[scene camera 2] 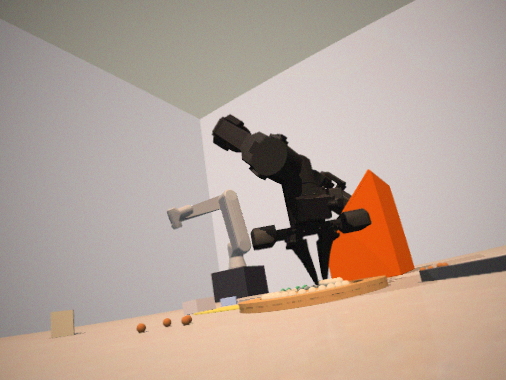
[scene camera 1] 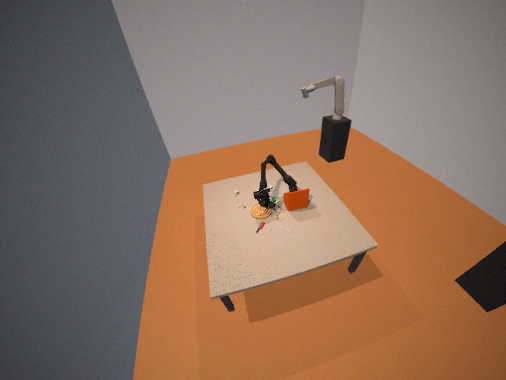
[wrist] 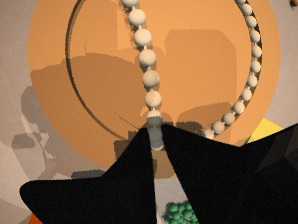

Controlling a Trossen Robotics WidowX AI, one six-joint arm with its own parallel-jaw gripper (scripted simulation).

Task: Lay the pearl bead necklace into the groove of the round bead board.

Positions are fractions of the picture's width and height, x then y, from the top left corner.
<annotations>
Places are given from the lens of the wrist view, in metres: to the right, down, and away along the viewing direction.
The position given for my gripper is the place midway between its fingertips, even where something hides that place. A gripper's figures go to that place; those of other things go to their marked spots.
my gripper (wrist: 0.52,0.59): 0.01, 0.01, 0.10
round wooden bead board (wrist: 0.68,0.27): 0.04, -0.03, 0.09
</annotations>
